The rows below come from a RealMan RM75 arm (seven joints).
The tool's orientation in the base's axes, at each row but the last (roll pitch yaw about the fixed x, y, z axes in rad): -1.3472 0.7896 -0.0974; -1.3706 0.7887 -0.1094; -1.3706 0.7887 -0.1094; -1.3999 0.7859 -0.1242; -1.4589 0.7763 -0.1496; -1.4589 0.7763 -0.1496; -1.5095 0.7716 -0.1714; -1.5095 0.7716 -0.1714; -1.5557 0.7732 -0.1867; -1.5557 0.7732 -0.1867; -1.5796 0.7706 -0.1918; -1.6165 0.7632 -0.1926; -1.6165 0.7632 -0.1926
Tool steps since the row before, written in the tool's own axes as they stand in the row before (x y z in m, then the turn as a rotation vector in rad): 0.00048 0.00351 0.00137 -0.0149 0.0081 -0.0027; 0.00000 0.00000 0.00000 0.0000 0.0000 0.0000; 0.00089 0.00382 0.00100 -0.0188 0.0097 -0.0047; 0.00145 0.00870 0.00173 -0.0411 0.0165 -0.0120; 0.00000 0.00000 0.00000 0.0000 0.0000 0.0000; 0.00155 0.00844 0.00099 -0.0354 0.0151 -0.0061; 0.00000 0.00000 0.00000 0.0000 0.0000 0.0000; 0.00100 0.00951 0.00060 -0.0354 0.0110 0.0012; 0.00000 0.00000 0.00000 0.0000 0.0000 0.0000; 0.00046 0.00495 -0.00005 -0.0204 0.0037 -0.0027; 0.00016 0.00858 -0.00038 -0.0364 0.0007 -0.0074; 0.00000 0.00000 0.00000 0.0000 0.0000 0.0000; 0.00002 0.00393 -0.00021 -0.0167 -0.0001 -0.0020
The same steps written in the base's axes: -0.00166 0.00229 -0.00254 -0.0165 0.0008 0.0046; 0.00000 0.00000 0.00000 0.0000 0.0000 0.0000; -0.00169 0.00194 -0.00313 -0.0208 -0.0004 0.0060; -0.00440 0.00376 -0.00688 -0.0428 -0.0037 0.0161; 0.00000 0.00000 0.00000 0.0000 0.0000 0.0000; -0.00435 0.00260 -0.00699 -0.0365 0.0011 0.0136; 0.00000 0.00000 0.00000 0.0000 0.0000 0.0000; -0.00559 0.00217 -0.00747 -0.0322 0.0075 0.0169; 0.00000 0.00000 0.00000 0.0000 0.0000 0.0000; -0.00307 0.00060 -0.00386 -0.0174 0.0006 0.0116; -0.00584 0.00067 -0.00626 -0.0275 -0.0022 0.0249; 0.00000 0.00000 0.00000 0.0000 0.0000 0.0000; -0.00272 0.00013 -0.00284 -0.0121 0.0003 0.0117
